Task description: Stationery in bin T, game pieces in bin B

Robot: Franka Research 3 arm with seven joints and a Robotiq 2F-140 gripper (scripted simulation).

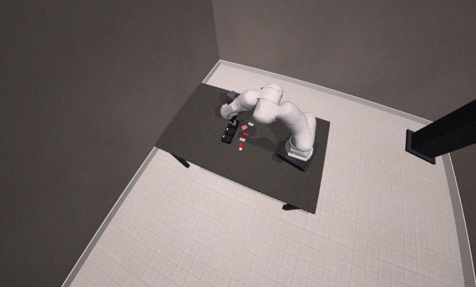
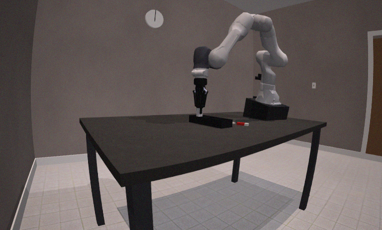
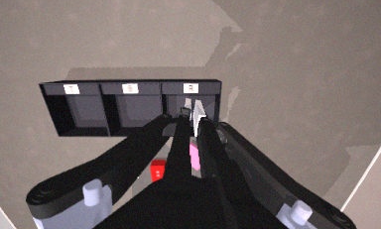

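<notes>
Now: hand 2 cm past the black bin row, 8 cm to the right of it and 3 cm above it. From my hand the other things lie so: red-and-white eraser (18 cm behind, 18 cm to the left, 4 cm below); then pink block (10 cm behind, 3 cm to the right, 4 cm below).
</notes>
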